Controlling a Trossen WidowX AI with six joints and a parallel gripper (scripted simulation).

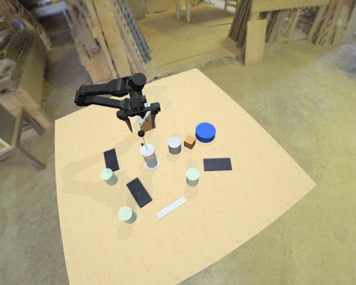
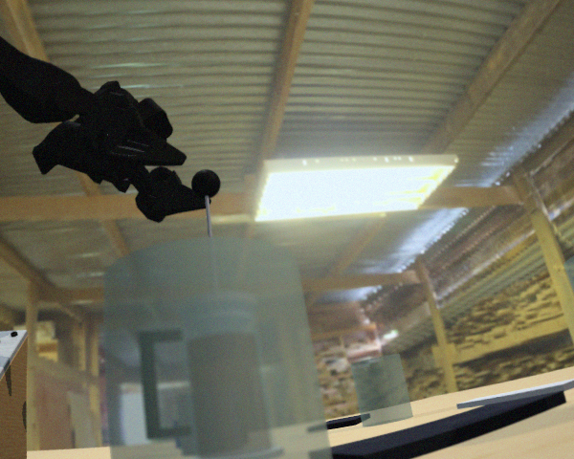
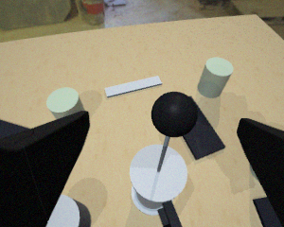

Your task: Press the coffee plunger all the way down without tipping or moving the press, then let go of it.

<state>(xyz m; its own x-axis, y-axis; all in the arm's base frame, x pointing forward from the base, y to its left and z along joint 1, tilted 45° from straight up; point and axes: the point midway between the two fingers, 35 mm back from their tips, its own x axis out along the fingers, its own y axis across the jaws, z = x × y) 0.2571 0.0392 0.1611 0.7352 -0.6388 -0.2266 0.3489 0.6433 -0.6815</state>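
My gripper tip is now 14 cm above the coffee press, 1 cm to the left of it and 1 cm past it. Round my gripper tip: white strip (27 cm below, 27 cm ahead, 5 cm to the right); then orange cube (25 cm below, 23 cm to the left, 2 cm ahead); then grey cylinder (24 cm below, 14 cm to the left).
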